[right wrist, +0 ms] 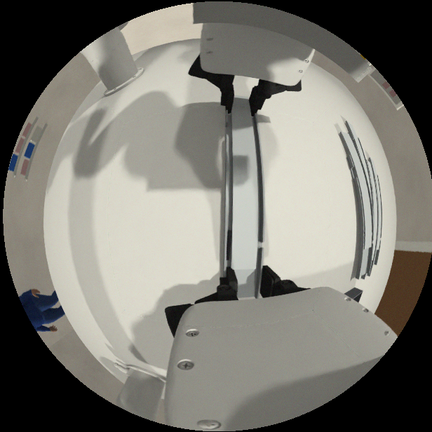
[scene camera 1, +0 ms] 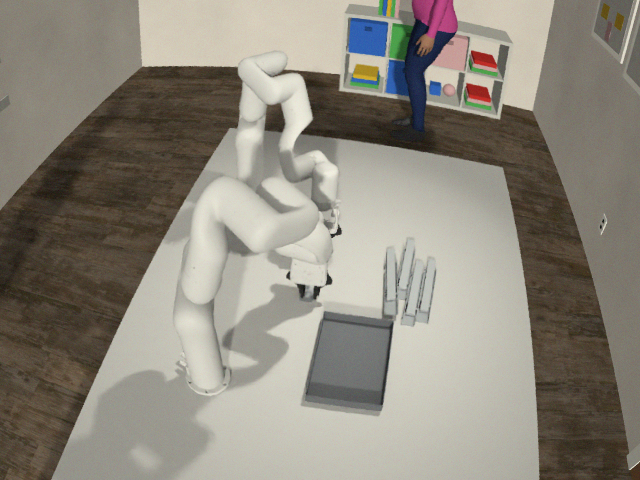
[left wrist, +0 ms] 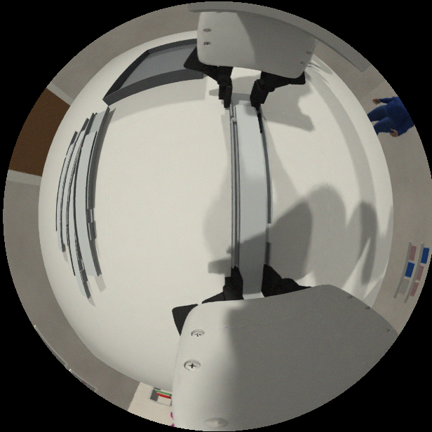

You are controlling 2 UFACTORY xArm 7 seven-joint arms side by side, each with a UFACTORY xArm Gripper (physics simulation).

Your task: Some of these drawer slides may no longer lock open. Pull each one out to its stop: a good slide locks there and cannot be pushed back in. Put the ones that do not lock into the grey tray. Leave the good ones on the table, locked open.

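Places are measured from the left arm's base along level axes (x ahead, y left, z up), in metres.
Pixels of known places: right gripper, fingertip midpoint: (scene camera 1: 309,295); right arm's base at its link origin: (scene camera 1: 208,377).
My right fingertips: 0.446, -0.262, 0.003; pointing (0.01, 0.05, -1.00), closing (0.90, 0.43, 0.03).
Ahead of a thing's pixels: the offset from my right fingertips to its top centre, as dx, dy, dz. "spot": to the spot under its first point. Level surfaces: height alone.
One long pale grey drawer slide @[spot: +0.000, -0.004, -0.001] (scene camera 1: 308,296) (left wrist: 251,200) (right wrist: 245,215) lies between my two grippers, mostly hidden under the right arm in the scene view. My left gripper (left wrist: 248,277) (right wrist: 239,108) is shut on one end of it. My right gripper (right wrist: 245,278) (left wrist: 239,102) (scene camera 1: 309,290) is shut on its other end, with the fingers on both sides of the rail. Whether the slide is pulled out or locked cannot be told. Several other slides @[+0.245, +0.216, +0.008] (scene camera 1: 413,291) (left wrist: 87,200) (right wrist: 365,210) lie side by side on the table. The grey tray @[+0.236, -0.138, +0.027] (scene camera 1: 351,356) (left wrist: 165,62) is empty.
The tray stands below and to the right of the right gripper in the scene view, close to the lower ends of the other slides. Both arms stand on the left part of the white table @[dz -0.003] (scene camera 1: 454,392). A person (scene camera 1: 421,67) stands beyond its far edge, by a shelf unit.
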